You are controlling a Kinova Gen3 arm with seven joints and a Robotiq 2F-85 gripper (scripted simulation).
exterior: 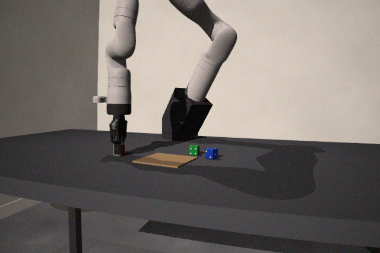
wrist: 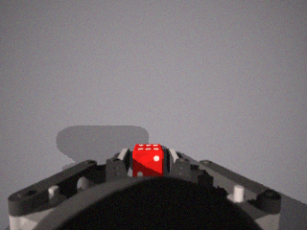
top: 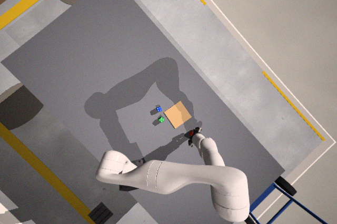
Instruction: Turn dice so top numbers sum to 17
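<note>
My gripper is now right at the red die. From my hand the other things lie so: green die (220 mm to the left, 100 mm behind); tan mat (170 mm to the left, 20 mm below, 10 mm ahead); blue die (280 mm to the left, 60 mm behind).
</note>
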